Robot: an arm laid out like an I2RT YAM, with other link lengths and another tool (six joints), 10 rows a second.
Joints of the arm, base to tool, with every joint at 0 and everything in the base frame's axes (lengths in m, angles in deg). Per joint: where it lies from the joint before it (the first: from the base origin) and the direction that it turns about. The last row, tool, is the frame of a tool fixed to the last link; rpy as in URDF.
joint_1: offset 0 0 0.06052 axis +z
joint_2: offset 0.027 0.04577 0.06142 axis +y
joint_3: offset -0.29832 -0.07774 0 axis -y
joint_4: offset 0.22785 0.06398 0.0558 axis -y
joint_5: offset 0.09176 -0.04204 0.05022 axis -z
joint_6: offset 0.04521 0 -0.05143 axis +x
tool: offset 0.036 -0.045 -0.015 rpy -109.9 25.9 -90
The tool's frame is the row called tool.
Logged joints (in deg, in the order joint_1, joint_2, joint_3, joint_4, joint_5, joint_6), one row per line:
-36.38, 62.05, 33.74, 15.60, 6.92, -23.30
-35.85, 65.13, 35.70, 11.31, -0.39, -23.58
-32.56, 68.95, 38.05, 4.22, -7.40, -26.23
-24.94, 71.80, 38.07, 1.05, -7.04, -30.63
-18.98, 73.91, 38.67, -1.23, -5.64, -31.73
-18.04, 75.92, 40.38, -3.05, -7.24, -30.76
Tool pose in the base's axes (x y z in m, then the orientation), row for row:
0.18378, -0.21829, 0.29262, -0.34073, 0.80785, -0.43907, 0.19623
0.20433, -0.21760, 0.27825, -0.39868, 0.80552, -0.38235, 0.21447
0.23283, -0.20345, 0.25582, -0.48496, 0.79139, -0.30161, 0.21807
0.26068, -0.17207, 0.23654, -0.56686, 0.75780, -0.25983, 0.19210
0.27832, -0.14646, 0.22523, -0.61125, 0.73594, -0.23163, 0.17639
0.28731, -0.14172, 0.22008, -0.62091, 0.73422, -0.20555, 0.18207
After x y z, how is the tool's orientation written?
As a quaternion, x y z w.
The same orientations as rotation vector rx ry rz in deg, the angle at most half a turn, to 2 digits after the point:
-54.68, 129.65, -70.46
-63.36, 128.02, -60.77
-76.93, 125.53, -47.84
-91.18, 121.89, -41.79
-99.16, 119.39, -37.58
-100.41, 118.74, -33.24

